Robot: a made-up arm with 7 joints. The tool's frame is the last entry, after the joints. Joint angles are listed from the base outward.
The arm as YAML. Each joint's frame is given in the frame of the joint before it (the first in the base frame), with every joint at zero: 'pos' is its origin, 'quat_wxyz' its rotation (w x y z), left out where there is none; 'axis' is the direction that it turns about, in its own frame. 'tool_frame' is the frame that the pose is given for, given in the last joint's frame.
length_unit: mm
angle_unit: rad
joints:
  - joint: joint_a
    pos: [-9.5, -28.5, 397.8]
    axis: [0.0, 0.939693, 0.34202]
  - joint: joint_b
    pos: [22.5, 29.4, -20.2]
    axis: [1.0, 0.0, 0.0]
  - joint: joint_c
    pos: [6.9, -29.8, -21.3]
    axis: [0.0, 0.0, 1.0]
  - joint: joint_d
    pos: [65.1, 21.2, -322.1]
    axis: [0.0, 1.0, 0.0]
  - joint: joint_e
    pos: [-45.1, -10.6, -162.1]
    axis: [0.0, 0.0, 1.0]
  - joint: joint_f
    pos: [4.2, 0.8, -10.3]
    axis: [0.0, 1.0, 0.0]
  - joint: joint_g
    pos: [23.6, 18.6, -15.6]
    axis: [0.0, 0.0, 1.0]
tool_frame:
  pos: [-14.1, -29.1, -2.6]
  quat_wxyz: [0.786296, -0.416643, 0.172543, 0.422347]
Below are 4 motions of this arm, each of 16 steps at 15 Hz.
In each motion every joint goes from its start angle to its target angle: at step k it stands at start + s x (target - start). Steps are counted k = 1, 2, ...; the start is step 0. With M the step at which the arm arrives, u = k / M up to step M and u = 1 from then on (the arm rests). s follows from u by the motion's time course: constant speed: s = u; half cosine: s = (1 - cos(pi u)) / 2; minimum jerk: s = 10 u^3 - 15 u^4 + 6 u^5.
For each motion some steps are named. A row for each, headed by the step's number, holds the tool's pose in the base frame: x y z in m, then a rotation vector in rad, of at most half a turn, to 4 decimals.
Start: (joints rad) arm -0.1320 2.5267 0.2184 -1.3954 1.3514 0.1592 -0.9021
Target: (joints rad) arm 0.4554 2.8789 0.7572 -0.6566 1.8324 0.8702 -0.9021
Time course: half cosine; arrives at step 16
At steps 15, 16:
15: 0.2934 0.1168 0.7974 0.1393 -0.5943 -0.1966
16: 0.2945 0.1159 0.7968 0.1314 -0.5905 -0.1947

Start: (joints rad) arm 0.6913 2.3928 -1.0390 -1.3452 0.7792 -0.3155 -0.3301
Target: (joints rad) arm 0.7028 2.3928 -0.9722 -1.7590 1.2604 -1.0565 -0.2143
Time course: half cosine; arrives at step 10
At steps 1, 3, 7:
1: 0.0906 0.4871 0.4365 0.2313 0.8237 -0.1713
3: 0.0908 0.4780 0.4223 0.0480 0.6858 -0.2031
7: 0.0937 0.4429 0.3871 -0.4874 0.1981 -0.2612

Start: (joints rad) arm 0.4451 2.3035 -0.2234 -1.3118 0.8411 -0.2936 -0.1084
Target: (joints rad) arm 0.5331 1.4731 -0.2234 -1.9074 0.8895 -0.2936 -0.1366
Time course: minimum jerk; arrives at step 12
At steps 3, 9, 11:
3: 0.2455 0.4090 0.4559 -0.0168 -0.2355 -0.4485
9: 0.1304 0.3596 0.1986 -0.9088 -0.3610 -0.3407
11: 0.1177 0.3411 0.1759 -1.0143 -0.3950 -0.3304

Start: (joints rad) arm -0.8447 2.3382 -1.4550 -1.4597 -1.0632 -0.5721 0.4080
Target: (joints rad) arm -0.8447 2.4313 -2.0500 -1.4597 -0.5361 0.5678 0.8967
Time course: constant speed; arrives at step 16
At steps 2, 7, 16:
2: 0.0800 0.4592 0.5114 0.5604 0.6996 -0.5906
7: 0.0445 0.4673 0.4852 0.5834 0.4731 -0.2418
16: -0.0297 0.4764 0.4522 0.7500 0.1218 0.4123

